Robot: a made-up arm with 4 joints. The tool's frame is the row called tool.
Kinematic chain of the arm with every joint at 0, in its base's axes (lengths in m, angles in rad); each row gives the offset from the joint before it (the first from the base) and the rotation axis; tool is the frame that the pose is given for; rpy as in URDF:
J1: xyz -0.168 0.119 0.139 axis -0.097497 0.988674 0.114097
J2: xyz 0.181 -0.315 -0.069 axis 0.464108 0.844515 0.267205
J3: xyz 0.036 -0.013 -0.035 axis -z
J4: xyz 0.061 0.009 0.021 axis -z
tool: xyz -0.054 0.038 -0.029 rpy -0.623 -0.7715 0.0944
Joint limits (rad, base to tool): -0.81..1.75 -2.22..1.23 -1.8..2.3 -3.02..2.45
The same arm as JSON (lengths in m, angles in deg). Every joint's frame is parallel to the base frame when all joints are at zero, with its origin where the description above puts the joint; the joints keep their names.
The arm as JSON. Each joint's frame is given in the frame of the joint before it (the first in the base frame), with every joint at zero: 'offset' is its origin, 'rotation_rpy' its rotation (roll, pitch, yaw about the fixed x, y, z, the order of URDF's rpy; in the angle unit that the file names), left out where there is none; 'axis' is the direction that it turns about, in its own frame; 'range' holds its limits. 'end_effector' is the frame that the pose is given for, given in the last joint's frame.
{"length_unit": "m", "angle_unit": "deg", "chain": [
  {"id": "J1", "offset": [-0.168, 0.119, 0.139], "axis": [-0.097497, 0.988674, 0.114097], "range": [-46.41, 100.27]},
  {"id": "J2", "offset": [0.181, -0.315, -0.069], "axis": [0.464108, 0.844515, 0.267205], "range": [-127.2, 70.47]},
  {"id": "J3", "offset": [0.036, -0.013, -0.035], "axis": "-z", "range": [-103.13, 131.78]},
  {"id": "J4", "offset": [0.061, 0.009, 0.021], "axis": "-z", "range": [-173.03, 140.37]}
], "end_effector": {"offset": [-0.054, 0.038, -0.029], "rotation_rpy": [-35.7, -44.2, 5.41]}}

